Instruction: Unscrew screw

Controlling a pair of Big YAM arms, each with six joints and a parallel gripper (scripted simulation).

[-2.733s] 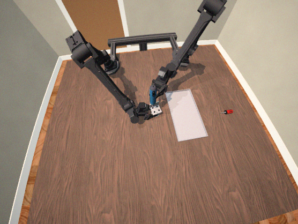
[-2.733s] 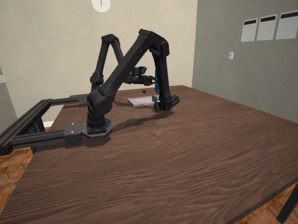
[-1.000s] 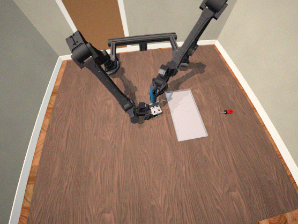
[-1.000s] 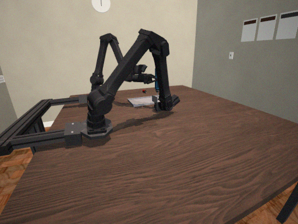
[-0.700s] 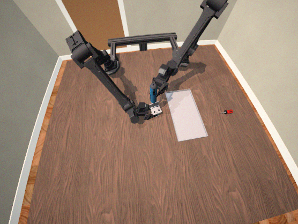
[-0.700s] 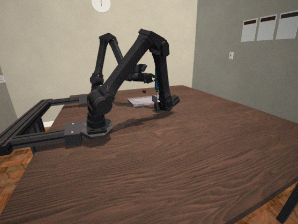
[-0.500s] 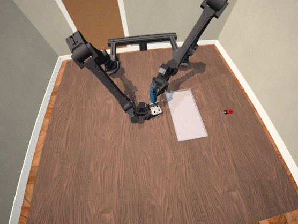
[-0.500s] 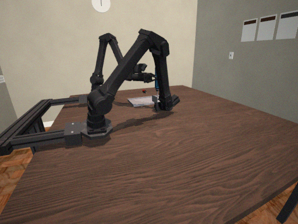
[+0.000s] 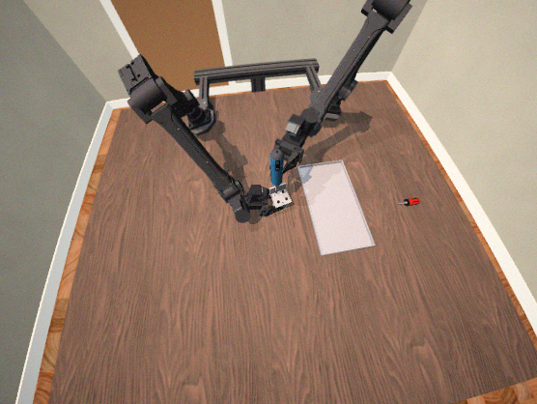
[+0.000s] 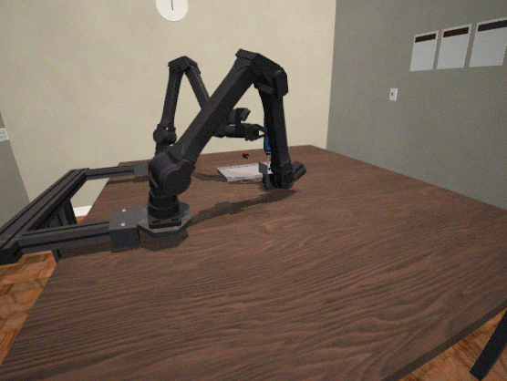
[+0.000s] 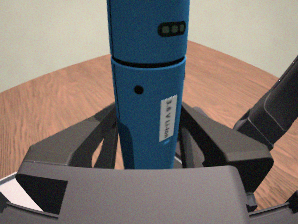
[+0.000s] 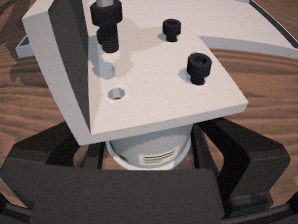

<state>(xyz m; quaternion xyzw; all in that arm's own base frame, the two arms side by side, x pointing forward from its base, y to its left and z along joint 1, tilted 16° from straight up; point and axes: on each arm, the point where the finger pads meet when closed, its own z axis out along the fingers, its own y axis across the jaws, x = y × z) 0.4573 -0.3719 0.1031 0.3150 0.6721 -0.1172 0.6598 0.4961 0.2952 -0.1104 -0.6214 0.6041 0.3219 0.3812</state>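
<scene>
My right gripper is now 10 mm below the joint module body. From my right hand the other things lie so: bracket (50 mm above); flat tray (230 mm to the left, 30 mm ahead, 20 mm below); small red-handled screwdriver (570 mm to the left, 70 mm ahead, 10 mm below).
</scene>
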